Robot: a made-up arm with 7 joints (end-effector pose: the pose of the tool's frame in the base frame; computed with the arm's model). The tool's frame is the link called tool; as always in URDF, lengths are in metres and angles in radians.
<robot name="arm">
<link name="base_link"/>
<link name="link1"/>
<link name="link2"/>
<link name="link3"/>
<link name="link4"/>
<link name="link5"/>
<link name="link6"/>
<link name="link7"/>
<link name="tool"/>
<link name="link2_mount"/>
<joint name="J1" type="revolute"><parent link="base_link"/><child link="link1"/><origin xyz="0 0 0.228" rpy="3.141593 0 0"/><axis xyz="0 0 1"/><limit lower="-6.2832" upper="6.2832" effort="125" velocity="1.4"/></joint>
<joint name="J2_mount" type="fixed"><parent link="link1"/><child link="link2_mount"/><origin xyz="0 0.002 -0.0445"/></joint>
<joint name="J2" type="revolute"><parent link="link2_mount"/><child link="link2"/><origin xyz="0 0.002 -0.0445" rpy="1.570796 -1.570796 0"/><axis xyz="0 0 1"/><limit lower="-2.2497" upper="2.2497" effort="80" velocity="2.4"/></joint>
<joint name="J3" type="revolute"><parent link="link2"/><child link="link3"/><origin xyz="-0.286 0 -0.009" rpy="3.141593 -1.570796 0"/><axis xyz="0 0 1"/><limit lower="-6.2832" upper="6.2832" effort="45" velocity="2.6"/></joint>
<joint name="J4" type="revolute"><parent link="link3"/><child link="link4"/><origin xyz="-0.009 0 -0.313" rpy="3.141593 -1.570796 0"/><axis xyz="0 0 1"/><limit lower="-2.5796" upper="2.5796" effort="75" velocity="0.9"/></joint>
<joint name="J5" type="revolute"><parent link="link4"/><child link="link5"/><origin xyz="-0.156 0 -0.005" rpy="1.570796 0 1.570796"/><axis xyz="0 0 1"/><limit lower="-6.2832" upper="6.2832" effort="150" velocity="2.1"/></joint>
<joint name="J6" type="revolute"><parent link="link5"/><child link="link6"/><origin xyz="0 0 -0.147" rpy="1.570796 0 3.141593"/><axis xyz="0 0 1"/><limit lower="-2.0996" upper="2.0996" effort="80" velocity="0.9"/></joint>
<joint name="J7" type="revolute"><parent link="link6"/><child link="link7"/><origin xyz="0 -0.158 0" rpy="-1.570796 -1.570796 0"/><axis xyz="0 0 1"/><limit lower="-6.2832" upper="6.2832" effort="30" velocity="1.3"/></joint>
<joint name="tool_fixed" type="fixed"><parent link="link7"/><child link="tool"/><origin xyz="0 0 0" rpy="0 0 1.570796"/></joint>
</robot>
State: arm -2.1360 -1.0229 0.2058 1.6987 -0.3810 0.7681 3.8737
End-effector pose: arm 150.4 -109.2 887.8 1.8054 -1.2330 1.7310
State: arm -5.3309 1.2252 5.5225 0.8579 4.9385 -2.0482 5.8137
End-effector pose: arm 451.0 -661.8 376.5 -1.1408 0.6725 -0.8184
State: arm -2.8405 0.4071 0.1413 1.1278 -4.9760 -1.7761 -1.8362
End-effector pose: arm -524.7 69.8 910.4 -1.2866 1.3234 0.8417
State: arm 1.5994 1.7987 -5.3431 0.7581 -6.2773 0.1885 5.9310
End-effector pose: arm -317.2 -836.8 -71.1 0.2299 1.0071 1.4885
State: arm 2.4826 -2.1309 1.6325 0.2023 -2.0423 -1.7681 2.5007
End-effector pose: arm 425.5 490.2 -270.3 -1.3185 -0.1820 -2.6961
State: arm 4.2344 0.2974 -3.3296 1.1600 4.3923 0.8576 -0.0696
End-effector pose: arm 196.6 6.3 1175.3 -1.8698 -1.5881 1.1497
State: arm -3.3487 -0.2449 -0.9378 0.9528 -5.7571 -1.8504 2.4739
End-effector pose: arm 202.2 -93.4 1155.0 -1.4282 -1.7300 1.5237
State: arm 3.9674 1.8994 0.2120 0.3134 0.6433 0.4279 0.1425
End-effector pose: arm -532.1 731.3 -171.2 0.7145 0.1231 -0.0294
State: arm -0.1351 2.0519 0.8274 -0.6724 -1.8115 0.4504 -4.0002
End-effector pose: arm 863.6 355.9 23.0 1.4286 -0.0920 -0.8123
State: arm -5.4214 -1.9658 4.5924 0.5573 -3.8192 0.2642 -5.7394
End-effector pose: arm -451.3 839.2 -55.9 -0.3813 1.7804 -2.3178
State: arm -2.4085 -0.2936 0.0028 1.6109 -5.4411 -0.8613 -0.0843
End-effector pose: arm -189.5 88.2 1069.5 1.2110 2.0415 0.6518
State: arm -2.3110 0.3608 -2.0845 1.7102 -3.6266 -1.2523 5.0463
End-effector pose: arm -149.1 -203.7 783.2 -0.9624 0.8494 2.7820
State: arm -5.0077 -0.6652 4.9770 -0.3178 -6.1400 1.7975 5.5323
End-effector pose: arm -115.1 504.4 1057.0 -2.4730 -0.2235 1.7959
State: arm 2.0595 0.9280 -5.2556 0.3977 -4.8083 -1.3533 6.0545
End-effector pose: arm -430.8 -723.0 721.8 -0.1852 -1.3186 -2.2862
